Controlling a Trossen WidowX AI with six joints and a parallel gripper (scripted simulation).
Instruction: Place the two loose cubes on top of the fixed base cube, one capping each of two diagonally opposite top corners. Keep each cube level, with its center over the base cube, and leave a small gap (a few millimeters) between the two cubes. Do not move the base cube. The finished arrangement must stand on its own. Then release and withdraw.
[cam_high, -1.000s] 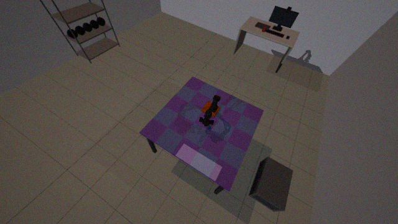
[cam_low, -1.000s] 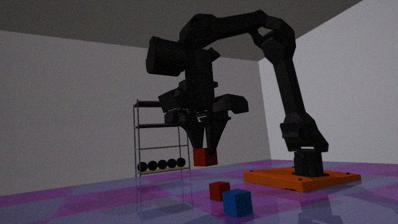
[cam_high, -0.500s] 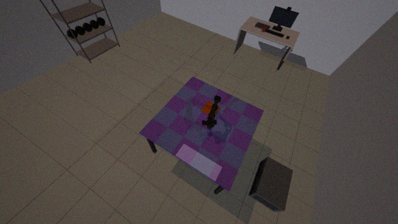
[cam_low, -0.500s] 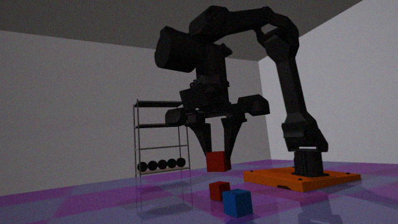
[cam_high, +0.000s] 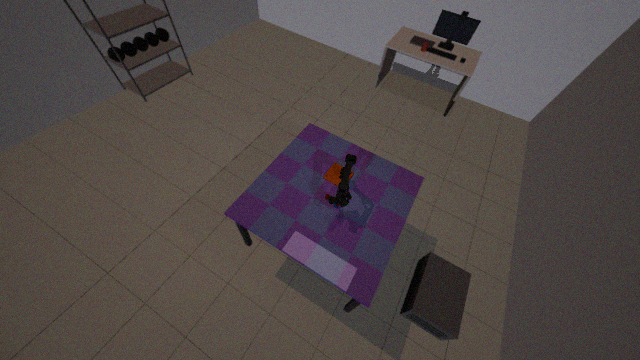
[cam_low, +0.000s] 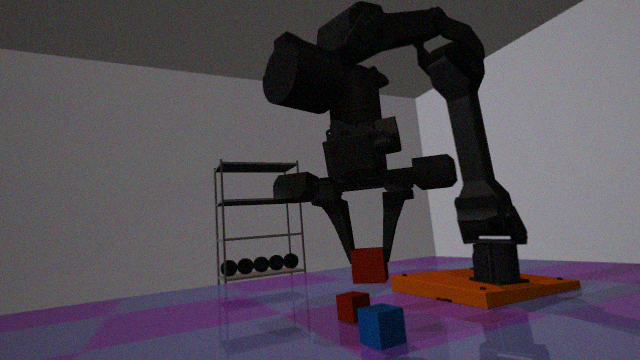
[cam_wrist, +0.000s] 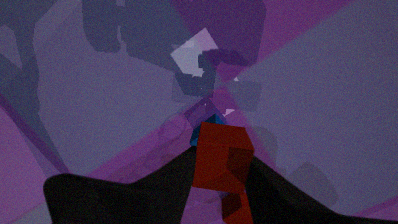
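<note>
Now: the blue cube 10 mm behind my gripper tip, 20 mm to the right of it and 70 mm below it.
</note>
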